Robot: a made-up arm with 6 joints.
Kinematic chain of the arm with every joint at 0, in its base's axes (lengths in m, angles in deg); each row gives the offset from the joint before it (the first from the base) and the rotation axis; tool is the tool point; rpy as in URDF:
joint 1: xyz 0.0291 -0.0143 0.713 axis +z
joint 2: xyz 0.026 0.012 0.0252 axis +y
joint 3: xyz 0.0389 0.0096 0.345 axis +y
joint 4: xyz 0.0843 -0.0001 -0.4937 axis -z
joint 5: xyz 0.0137 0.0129 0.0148 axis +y
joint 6: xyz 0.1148 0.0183 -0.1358 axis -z
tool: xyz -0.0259 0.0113 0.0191 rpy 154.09 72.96 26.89
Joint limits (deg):
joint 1: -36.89..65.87
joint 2: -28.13..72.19
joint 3: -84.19..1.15
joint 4: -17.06..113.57
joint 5: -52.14..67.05
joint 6: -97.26..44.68
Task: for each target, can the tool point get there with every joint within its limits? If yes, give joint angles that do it. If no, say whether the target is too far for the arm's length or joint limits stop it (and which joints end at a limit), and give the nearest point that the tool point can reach.
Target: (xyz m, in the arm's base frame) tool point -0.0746 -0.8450 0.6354
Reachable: no: joint limits stop it (at a limit: joint 1, joint 6) | nearest point 0.2666 -0.3903 0.6354 | short by 0.568 m
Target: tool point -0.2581 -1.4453 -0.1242
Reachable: no: too far | nearest point 0.3511 -0.4413 0.2843 | short by 1.243 m
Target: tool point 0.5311 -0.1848 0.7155
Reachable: yes | joints -18.94 -9.47 -33.27 81.78 32.76 6.69
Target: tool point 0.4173 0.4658 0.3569
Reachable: yes | joints 46.83 56.49 -62.21 9.85 -16.54 12.15
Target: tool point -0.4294 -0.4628 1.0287
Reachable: no: joint limits stop it (at a limit: joint 2, joint 3, joint 4, joint 5, joint 6) | nearest point -0.1363 -0.1761 0.6128 | short by 0.584 m
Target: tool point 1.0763 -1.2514 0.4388
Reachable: no: too far | nearest point 0.6563 -0.5450 0.5852 | short by 0.835 m
